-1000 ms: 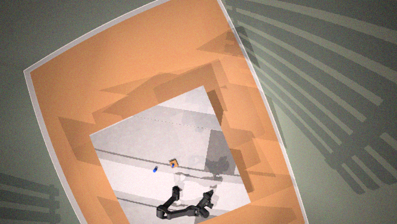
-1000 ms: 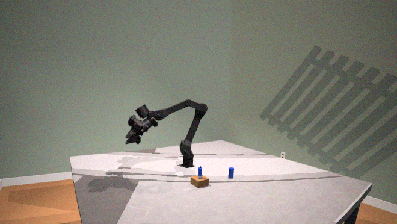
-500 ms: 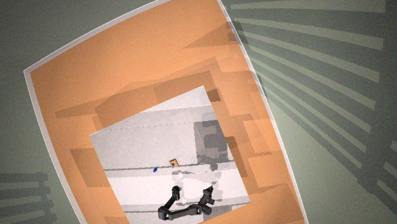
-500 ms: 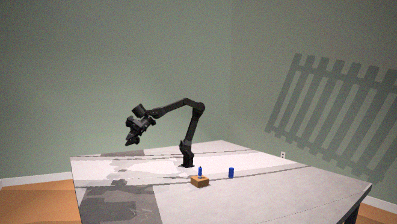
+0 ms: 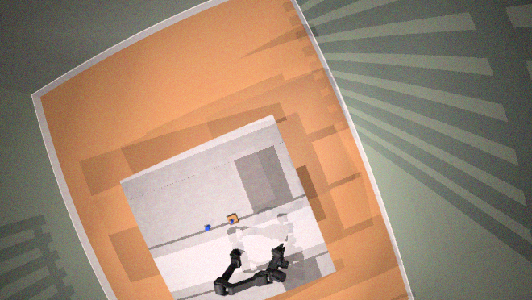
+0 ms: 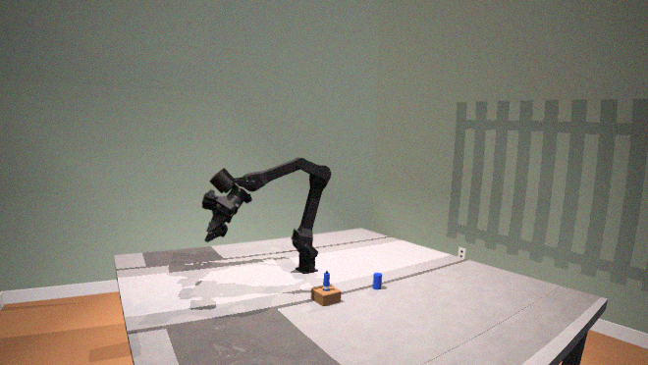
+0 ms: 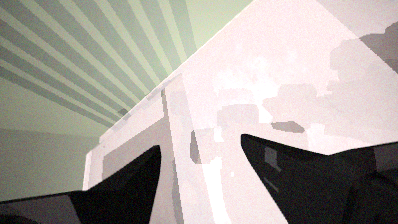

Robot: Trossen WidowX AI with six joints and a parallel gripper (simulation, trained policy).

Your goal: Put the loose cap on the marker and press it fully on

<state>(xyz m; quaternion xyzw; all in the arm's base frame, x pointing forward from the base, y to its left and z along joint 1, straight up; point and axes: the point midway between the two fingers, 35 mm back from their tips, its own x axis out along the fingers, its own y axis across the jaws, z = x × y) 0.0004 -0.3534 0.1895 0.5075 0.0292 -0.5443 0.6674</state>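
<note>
My gripper tip is 260 mm short of the blue cap, 480 mm to the right of it and 140 mm above it. Also, from my gripper tip: holder block 250 mm ahead, 280 mm to the left, 150 mm below.
</note>
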